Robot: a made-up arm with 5 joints.
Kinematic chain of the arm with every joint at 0, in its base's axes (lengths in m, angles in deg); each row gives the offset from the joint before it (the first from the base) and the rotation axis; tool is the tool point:
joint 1: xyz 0 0 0.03 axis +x
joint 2: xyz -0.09 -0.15 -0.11 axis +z
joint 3: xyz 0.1 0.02 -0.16 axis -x
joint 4: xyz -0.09 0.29 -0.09 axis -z
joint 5: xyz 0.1 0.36 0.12 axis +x
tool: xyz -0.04 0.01 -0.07
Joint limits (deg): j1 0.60..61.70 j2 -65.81..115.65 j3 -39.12..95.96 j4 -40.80..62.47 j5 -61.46..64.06
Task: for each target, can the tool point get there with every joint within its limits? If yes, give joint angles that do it. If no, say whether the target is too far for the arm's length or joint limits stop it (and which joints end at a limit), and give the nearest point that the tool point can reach.
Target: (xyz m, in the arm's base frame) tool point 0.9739 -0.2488 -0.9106
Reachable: no: too far | nearest point 0.5076 -0.1373 -0.6304 | short by 0.555 m
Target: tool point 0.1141 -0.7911 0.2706
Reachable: no: joint limits stop it (at a limit: joint 1, joint 2, joint 3, joint 4, joint 5) | nearest point 0.4015 -0.3861 0.0365 | short by 0.549 m
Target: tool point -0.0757 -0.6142 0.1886
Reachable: no: joint limits stop it (at a limit: joint 1, joint 2, joint 3, joint 4, joint 5) | nearest point -0.4629 -0.5788 0.1723 | short by 0.389 m
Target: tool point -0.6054 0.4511 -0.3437
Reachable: yes | joints 39.52 68.65 25.41 -2.57 -24.80
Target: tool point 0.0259 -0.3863 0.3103
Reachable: no: joint limits stop it (at a limit: joint 1, joint 3, joint 5) | nearest point 0.1838 -0.0005 0.4332 | short by 0.435 m
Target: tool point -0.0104 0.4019 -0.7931
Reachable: yes | joints 21.95 37.43 78.52 18.47 27.14
